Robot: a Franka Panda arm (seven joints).
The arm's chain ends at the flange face. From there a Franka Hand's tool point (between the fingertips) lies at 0.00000 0.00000 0.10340 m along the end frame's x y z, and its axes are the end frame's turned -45 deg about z.
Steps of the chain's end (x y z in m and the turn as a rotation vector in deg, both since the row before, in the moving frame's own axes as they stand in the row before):
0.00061 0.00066 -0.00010 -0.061 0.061 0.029
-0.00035 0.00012 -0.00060 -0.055 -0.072 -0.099
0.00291 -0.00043 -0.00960 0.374 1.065 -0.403
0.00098 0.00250 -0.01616 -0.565 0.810 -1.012
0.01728 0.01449 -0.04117 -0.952 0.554 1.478
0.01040 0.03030 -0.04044 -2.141 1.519 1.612
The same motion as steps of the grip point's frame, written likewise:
-0.00004 0.00105 -0.00010 -0.086 0.000 0.029
-0.00049 -0.00018 -0.00060 0.012 -0.090 -0.099
0.00420 0.00263 -0.00962 -0.489 1.018 -0.403
-0.00075 0.00421 -0.01618 -0.972 0.173 -1.012
0.00144 0.02438 -0.04119 -1.065 -0.281 1.478
-0.01493 0.03344 -0.04055 -2.588 -0.440 1.612

